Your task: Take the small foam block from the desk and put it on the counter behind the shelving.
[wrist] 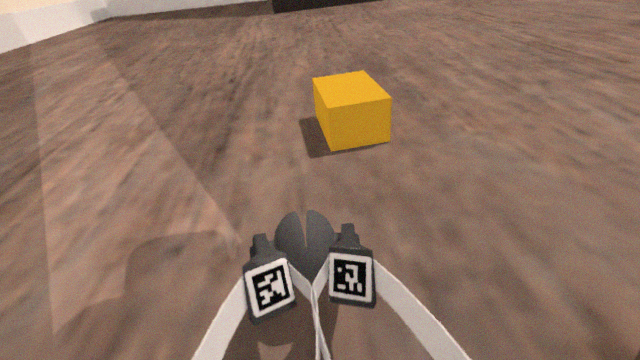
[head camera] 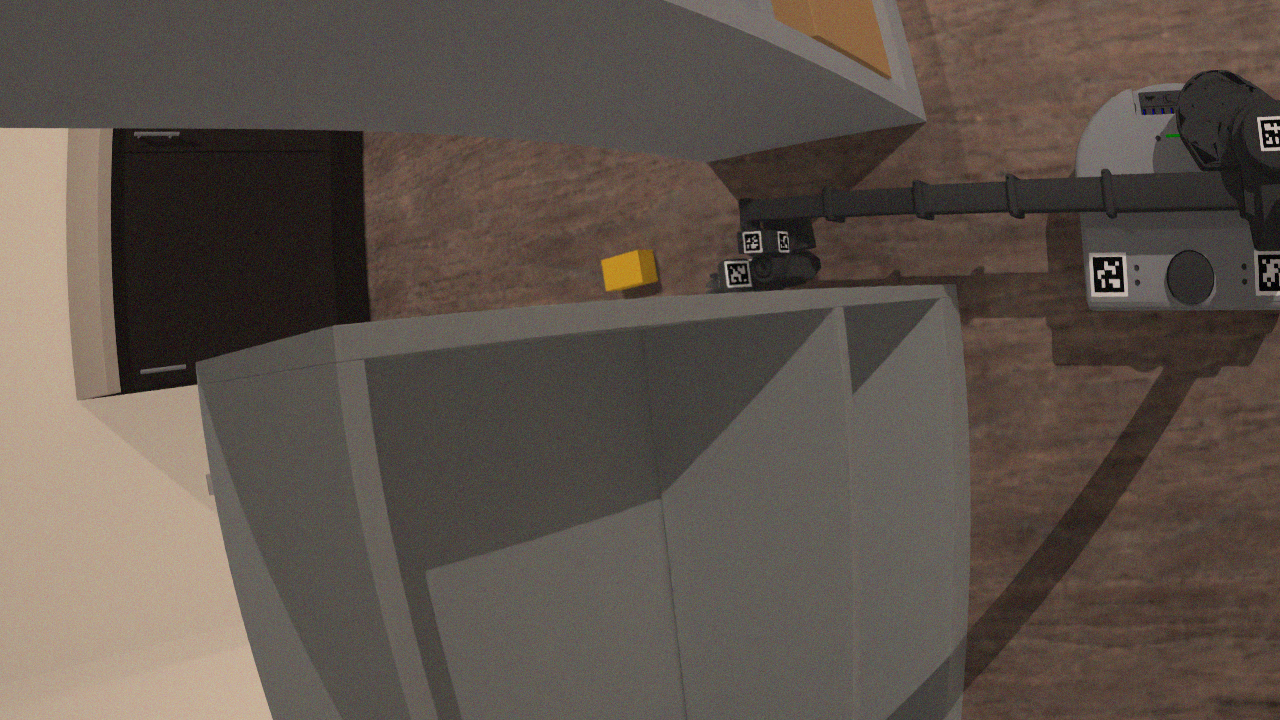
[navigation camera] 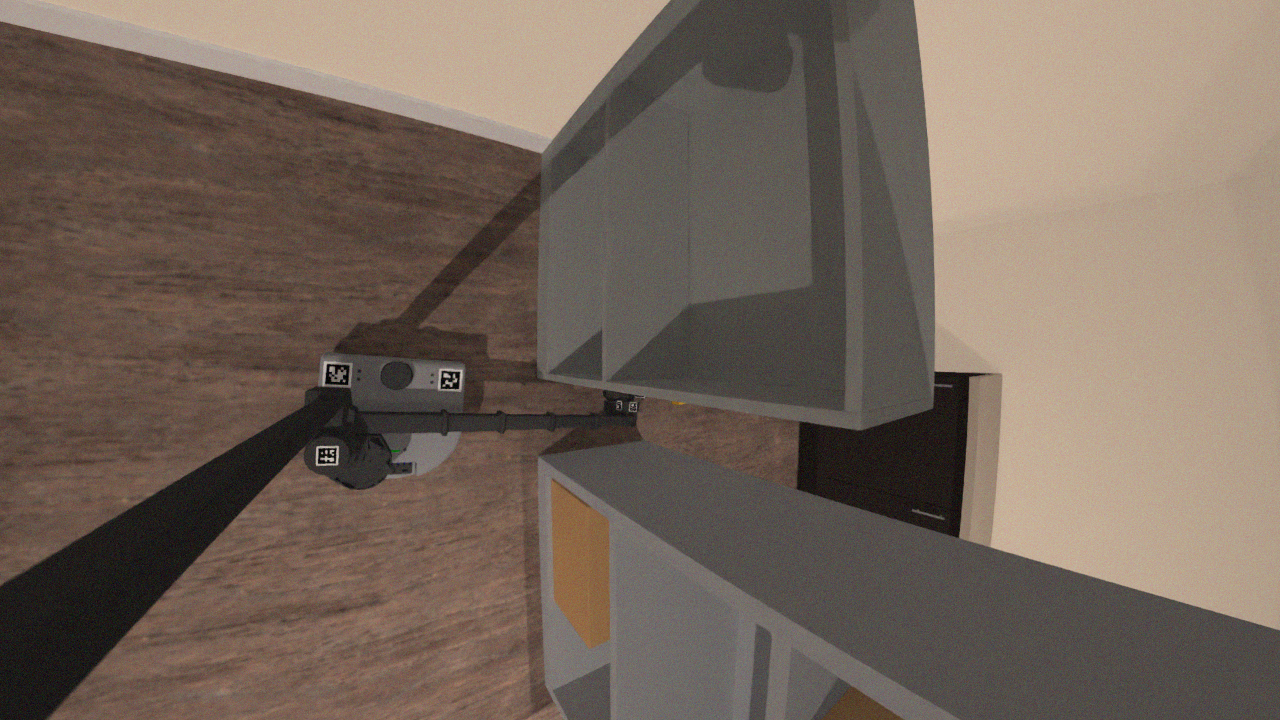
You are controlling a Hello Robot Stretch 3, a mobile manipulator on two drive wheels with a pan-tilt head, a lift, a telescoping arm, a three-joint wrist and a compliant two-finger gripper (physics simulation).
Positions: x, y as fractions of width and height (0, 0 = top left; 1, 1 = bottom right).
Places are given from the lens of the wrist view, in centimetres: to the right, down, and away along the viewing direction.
gripper (wrist: 0.47, 0.66): -1, 3, 18
yellow foam block (wrist: 0.55, 0.31): 3, -6, 28
